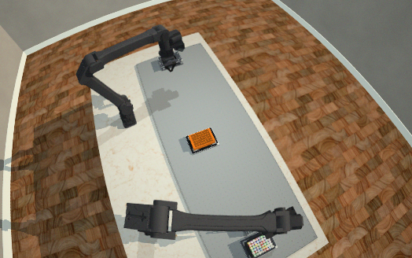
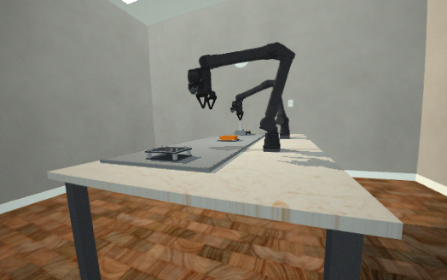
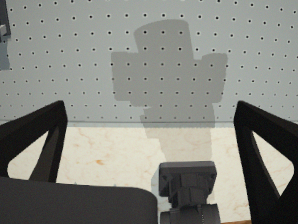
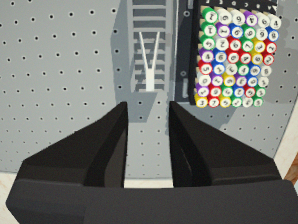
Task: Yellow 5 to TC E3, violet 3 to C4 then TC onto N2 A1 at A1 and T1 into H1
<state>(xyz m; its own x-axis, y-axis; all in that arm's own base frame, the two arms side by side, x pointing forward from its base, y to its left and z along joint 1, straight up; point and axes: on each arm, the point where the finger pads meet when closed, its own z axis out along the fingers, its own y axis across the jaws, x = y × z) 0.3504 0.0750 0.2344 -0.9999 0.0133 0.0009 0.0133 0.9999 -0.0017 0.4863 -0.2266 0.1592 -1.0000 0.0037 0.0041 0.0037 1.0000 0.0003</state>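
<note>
Right now my right hand is 160 mm above the slotted grey holder.
</note>
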